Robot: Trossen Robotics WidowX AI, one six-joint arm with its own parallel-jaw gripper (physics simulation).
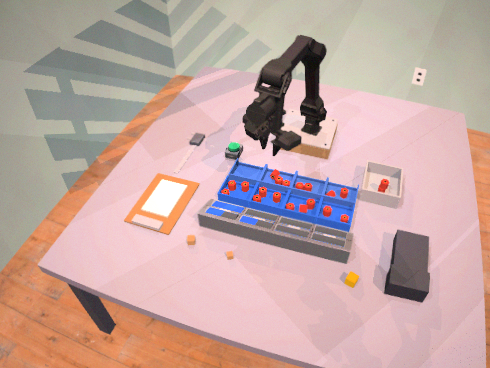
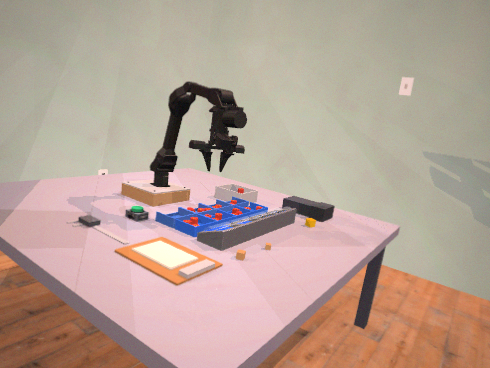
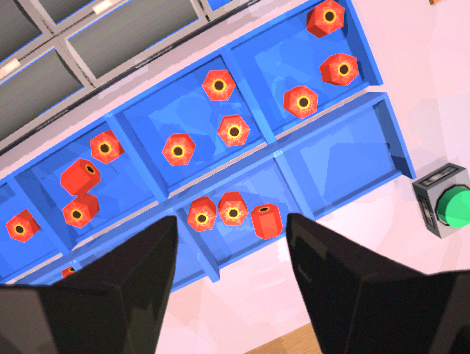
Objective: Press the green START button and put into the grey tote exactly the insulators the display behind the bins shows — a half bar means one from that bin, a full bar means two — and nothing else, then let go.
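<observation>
The green START button (image 1: pixel 233 147) (image 2: pixel 137 209) (image 3: pixel 456 206) stands beside the bins' empty corner. The blue bins (image 1: pixel 248 172) (image 2: pixel 175 225) (image 3: pixel 345 160) form two rows of four. Red insulators (image 1: pixel 277 197) (image 3: pixel 178 150) lie in the others. The display (image 1: pixel 272 236) (image 2: pixel 260 230) shows a full blue bar top left, a half bar below it and a half bar in the second column's lower window. The grey tote (image 1: pixel 382 198) (image 2: pixel 232 195) holds red insulator material; the exact count is unclear. My gripper (image 1: pixel 269 150) (image 2: pixel 215 170) (image 3: pixel 232 225) is partly open and empty, above the robot-side row.
A dark box (image 1: pixel 409 265) (image 2: pixel 307 208) stands right of the display. A yellow cube (image 1: pixel 352 279) (image 2: pixel 310 222) and two small orange cubes (image 1: pixel 191 239) (image 1: pixel 229 255) lie before the display. An orange clipboard (image 1: pixel 187 200) and a dark-ended tool (image 1: pixel 197 139) lie left of the bins.
</observation>
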